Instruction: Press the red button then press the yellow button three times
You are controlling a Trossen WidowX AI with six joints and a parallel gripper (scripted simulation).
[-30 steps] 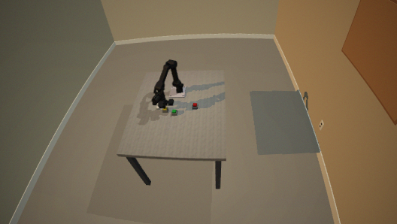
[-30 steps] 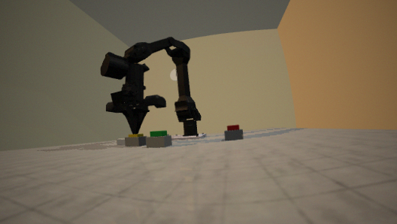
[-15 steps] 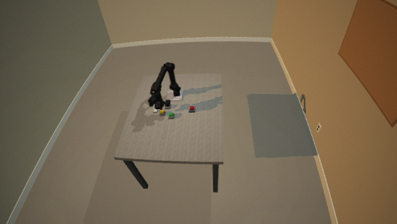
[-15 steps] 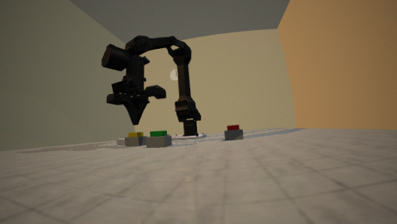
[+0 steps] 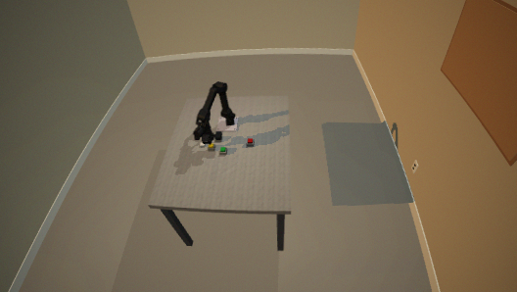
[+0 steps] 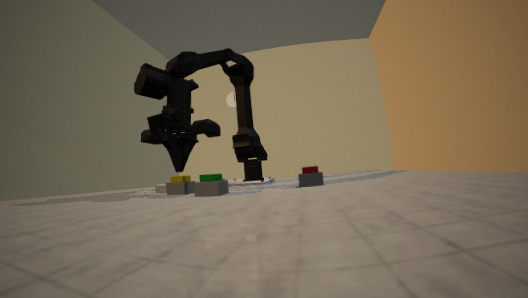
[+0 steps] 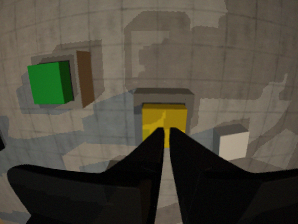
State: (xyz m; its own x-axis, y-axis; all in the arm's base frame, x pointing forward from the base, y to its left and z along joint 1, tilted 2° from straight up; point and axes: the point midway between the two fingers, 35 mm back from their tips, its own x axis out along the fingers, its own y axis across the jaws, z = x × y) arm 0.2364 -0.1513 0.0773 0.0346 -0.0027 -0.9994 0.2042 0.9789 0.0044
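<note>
The yellow button is 20 mm below my gripper tip. Also, from my gripper tip: green button 50 mm ahead, 80 mm to the left, 20 mm below; purple button 80 mm behind, 50 mm to the left, 20 mm below; small white block 50 mm behind, 60 mm to the right, 40 mm below.
</note>
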